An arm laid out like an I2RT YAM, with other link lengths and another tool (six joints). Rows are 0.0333 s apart.
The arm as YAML. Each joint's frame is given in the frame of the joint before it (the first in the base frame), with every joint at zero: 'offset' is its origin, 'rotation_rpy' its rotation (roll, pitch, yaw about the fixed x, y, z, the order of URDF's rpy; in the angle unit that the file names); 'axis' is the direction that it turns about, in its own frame. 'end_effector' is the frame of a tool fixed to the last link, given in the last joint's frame.
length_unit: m
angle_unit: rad
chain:
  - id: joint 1
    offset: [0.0, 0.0, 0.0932]
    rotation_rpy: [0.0, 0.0, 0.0]
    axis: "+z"
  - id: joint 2
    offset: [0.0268, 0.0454, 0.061]
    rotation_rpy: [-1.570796, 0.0, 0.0]
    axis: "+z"
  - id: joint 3
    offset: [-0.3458, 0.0, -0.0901]
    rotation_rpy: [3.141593, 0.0, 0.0]
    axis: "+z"
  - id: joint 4
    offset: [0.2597, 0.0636, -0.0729]
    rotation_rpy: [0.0, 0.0, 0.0]
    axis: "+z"
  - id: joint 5
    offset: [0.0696, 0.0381, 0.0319]
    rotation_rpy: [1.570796, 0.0, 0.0]
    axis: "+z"
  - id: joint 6
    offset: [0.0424, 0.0, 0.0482]
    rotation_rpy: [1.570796, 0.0, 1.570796]
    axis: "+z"
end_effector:
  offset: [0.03, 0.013, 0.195]
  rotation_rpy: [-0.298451, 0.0, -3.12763]
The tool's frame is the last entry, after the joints.
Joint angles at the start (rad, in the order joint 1, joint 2, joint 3, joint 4, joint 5, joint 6):
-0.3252, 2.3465, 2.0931, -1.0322, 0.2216, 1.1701
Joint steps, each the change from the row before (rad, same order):
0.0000, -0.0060, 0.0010, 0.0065, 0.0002, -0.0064
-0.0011, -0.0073, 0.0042, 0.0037, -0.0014, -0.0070
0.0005, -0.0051, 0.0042, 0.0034, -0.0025, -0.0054
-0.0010, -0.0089, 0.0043, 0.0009, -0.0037, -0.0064
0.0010, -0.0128, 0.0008, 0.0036, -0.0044, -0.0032
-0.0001, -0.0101, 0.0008, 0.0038, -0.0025, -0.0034
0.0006, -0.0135, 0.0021, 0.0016, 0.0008, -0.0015
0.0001, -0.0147, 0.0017, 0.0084, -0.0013, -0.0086
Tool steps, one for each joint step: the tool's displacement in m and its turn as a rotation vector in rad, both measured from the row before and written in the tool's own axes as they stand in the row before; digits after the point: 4 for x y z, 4 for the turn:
0.0030, 0.0030, -0.0022, -0.0052, 0.0126, 0.0003
0.0033, 0.0042, -0.0032, -0.0047, 0.0140, 0.0016
0.0034, 0.0024, -0.0028, -0.0025, 0.0129, 0.0007
0.0031, 0.0040, -0.0043, -0.0023, 0.0139, 0.0017
0.0040, 0.0035, -0.0059, -0.0025, 0.0169, 0.0047
0.0031, 0.0035, -0.0043, -0.0036, 0.0136, 0.0039
0.0034, 0.0051, -0.0061, -0.0074, 0.0141, 0.0059
0.0053, 0.0061, -0.0060, -0.0088, 0.0227, 0.0032

